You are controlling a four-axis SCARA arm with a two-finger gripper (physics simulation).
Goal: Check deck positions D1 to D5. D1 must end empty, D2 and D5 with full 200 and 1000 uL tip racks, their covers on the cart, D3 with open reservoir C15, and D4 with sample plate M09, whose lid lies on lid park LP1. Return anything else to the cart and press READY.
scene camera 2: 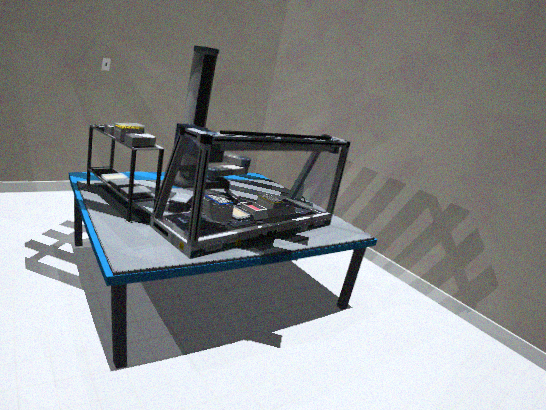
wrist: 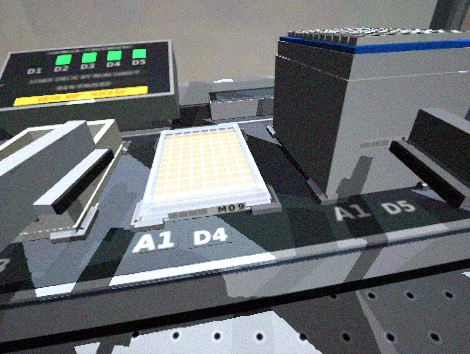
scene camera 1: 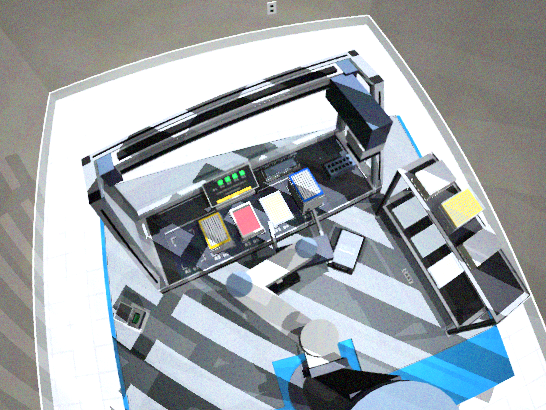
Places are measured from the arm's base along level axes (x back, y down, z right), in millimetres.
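Pixels of known places: gripper, between the fingertips: (wrist: pixel 247 133) (scene camera 1: pixel 291 216).
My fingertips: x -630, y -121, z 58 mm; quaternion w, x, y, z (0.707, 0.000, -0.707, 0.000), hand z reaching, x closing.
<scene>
Ahead of a thing's pixels: the offset from my fingertips to its top centre. "pt": to the spot under its first point.
My gripper (scene camera 1: pixel 295 229) (wrist: pixel 247 133) is open and empty at the deck's front edge, facing D4. Sample plate M09 @[dx -70, dy +46, dz -39 mm] (scene camera 1: pixel 276 207) (wrist: pixel 205 162) sits uncovered on D4. The open reservoir with red contents @[dx -47, dy +29, dz -161 mm] (scene camera 1: pixel 246 220) (scene camera 2: pixel 253 207) is on D3; my left finger hides much of it in the wrist view. The blue-rimmed tip rack @[dx -93, dy -38, dz +83 mm] (scene camera 1: pixel 306 185) (scene camera 2: pixel 218 207) (wrist: pixel 312 120) stands uncovered on D5, behind my right finger. The yellow-rimmed tip rack @[dx -24, dy -5, dz -283 mm] (scene camera 1: pixel 214 231) is on D2, uncovered. D1 (scene camera 1: pixel 175 241) looks empty. A small box with a green button @[dx +209, dy -22, dz -676 mm] (scene camera 1: pixel 132 316) stands at the bench's left.
The display @[pt dx -186, dy -9, dz -185 mm] (scene camera 1: pixel 230 184) (wrist: pixel 90 75) shows green for D2 to D5. A pale-topped dark stand (scene camera 1: pixel 348 250) is right of the gripper; its label is unreadable. A pale-blue tray @[pt dx -219, dy +37, dz -5 mm] (wrist: pixel 242 95) lies behind D4. The cart at right holds a yellow-topped box @[dx +245, dy -312, dz +467 mm] (scene camera 1: pixel 462 207) (scene camera 2: pixel 129 127) and several pale items.
</scene>
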